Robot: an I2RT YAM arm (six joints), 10 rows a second.
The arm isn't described. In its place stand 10 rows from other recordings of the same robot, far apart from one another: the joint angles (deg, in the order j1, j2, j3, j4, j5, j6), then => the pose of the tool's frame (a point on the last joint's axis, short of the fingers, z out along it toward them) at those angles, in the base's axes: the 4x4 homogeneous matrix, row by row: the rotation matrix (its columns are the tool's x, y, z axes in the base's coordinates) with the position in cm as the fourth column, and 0 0 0 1 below.
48.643 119.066 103.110 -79.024 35.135 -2.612 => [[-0.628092 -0.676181 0.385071 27.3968], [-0.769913 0.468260 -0.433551 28.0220], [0.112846 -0.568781 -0.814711 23.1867], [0 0 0 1]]
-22.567 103.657 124.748 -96.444 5.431 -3.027 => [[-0.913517 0.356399 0.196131 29.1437], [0.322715 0.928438 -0.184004 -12.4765], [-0.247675 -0.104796 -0.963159 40.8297], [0 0 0 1]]
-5.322 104.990 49.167 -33.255 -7.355 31.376 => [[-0.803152 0.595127 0.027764 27.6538], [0.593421 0.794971 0.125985 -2.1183], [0.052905 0.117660 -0.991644 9.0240], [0 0 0 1]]
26.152 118.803 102.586 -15.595 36.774 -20.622 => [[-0.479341 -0.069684 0.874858 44.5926], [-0.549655 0.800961 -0.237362 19.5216], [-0.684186 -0.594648 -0.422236 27.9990], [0 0 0 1]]
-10.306 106.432 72.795 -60.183 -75.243 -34.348 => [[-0.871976 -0.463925 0.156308 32.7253], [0.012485 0.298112 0.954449 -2.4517], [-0.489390 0.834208 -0.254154 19.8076], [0 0 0 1]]
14.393 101.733 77.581 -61.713 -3.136 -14.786 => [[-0.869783 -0.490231 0.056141 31.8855], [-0.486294 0.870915 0.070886 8.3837], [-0.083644 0.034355 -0.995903 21.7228], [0 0 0 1]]
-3.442 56.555 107.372 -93.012 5.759 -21.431 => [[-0.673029 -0.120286 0.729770 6.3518], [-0.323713 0.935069 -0.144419 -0.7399], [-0.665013 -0.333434 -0.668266 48.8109], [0 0 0 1]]
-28.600 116.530 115.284 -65.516 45.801 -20.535 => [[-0.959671 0.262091 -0.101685 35.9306], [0.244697 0.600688 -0.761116 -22.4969], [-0.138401 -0.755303 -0.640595 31.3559], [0 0 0 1]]
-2.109 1.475 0.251 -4.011 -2.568 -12.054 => [[-0.087535 -0.026693 0.995804 11.1401], [-0.205542 0.978614 0.008164 -0.2506], [-0.974726 -0.203964 -0.091149 16.5053], [0 0 0 1]]
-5.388 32.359 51.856 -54.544 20.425 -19.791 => [[-0.664046 0.156864 0.731052 9.4226], [-0.256081 0.870896 -0.419480 -2.1366], [-0.702471 -0.465762 -0.538145 33.1478], [0 0 0 1]]
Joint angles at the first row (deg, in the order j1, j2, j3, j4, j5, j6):
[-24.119 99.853 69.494 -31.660 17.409 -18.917]
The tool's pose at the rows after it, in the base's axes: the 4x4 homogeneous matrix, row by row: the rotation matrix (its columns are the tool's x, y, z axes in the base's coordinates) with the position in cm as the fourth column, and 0 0 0 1 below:
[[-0.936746 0.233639 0.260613 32.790], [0.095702 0.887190 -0.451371 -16.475], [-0.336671 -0.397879 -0.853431 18.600], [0 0 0 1]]
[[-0.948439 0.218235 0.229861 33.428], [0.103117 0.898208 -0.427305 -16.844], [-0.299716 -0.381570 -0.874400 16.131], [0 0 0 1]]
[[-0.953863 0.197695 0.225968 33.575], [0.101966 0.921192 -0.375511 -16.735], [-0.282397 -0.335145 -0.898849 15.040], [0 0 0 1]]
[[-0.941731 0.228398 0.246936 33.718], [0.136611 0.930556 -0.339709 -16.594], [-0.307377 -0.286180 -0.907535 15.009], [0 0 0 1]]
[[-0.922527 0.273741 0.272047 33.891], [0.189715 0.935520 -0.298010 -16.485], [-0.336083 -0.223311 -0.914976 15.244], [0 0 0 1]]
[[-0.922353 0.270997 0.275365 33.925], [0.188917 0.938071 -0.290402 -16.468], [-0.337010 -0.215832 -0.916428 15.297], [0 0 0 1]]
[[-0.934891 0.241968 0.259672 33.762], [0.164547 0.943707 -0.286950 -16.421], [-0.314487 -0.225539 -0.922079 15.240], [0 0 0 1]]
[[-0.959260 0.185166 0.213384 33.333], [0.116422 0.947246 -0.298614 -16.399], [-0.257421 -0.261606 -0.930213 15.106], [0 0 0 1]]
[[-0.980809 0.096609 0.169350 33.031], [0.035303 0.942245 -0.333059 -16.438], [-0.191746 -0.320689 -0.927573 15.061], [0 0 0 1]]
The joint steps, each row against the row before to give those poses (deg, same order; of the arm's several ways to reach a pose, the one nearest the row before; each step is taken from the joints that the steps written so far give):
[-0.897 3.717 0.000 2.318 -0.022 0.000]
[-0.152 4.240 0.000 1.683 -0.590 0.022]
[0.000 1.660 0.000 -0.308 -2.688 0.044]
[0.065 0.110 0.153 -0.043 -2.405 2.491]
[0.000 -0.088 0.524 -0.503 -2.819 3.519]
[0.000 0.001 0.155 -0.196 -0.481 -0.022]
[-0.022 -0.001 0.021 -0.984 0.197 -1.661]
[-0.087 0.002 -0.022 -2.141 1.726 -3.431]
[0.022 -0.003 -0.001 -1.356 2.929 -5.377]

